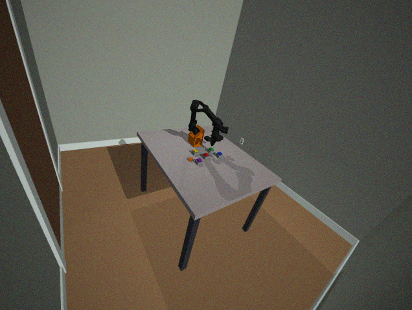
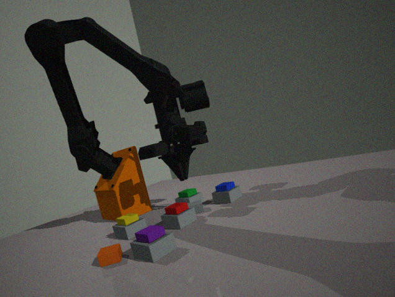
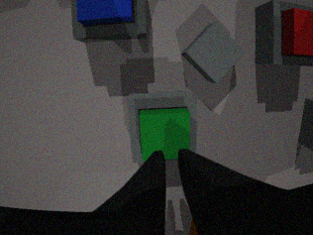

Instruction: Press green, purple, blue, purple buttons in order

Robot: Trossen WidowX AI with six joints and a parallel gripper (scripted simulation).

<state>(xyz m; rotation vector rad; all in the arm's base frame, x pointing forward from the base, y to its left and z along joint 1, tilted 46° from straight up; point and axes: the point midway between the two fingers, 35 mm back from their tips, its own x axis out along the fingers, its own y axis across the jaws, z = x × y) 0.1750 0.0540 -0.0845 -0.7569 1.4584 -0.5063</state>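
My gripper tip is now 3 cm above the green button. Also, from my gripper tip: grey block (6 cm ahead, 3 cm to the right, 5 cm below); then blue button (9 cm ahead, 4 cm to the left, 3 cm below); then red button (8 cm ahead, 10 cm to the right, 3 cm below).
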